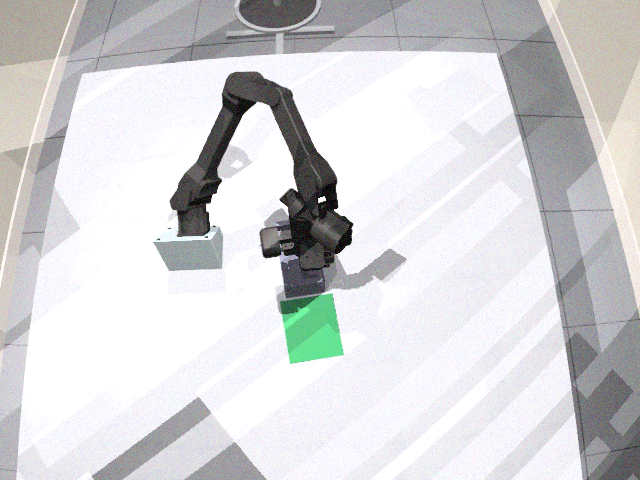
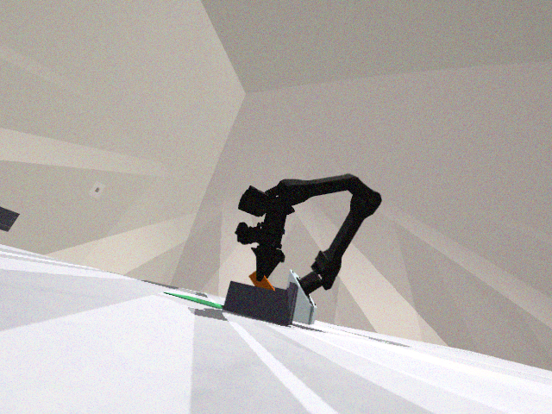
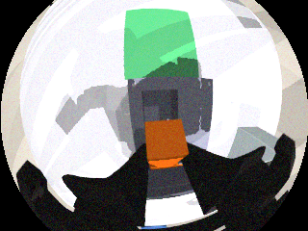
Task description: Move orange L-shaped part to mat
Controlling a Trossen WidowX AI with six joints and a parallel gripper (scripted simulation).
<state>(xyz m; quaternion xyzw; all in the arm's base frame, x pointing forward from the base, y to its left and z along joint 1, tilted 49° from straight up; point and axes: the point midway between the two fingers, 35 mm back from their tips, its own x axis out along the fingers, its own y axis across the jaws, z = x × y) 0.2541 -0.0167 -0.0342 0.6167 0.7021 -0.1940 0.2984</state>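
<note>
Right now my gripper tip is 140 mm to the left of the green mat, 90 mm above it and 10 mm short of it. From my gripper tip the other things lie so: orange L-shaped part: 30 mm to the left, 30 mm below, 20 mm behind.
</note>
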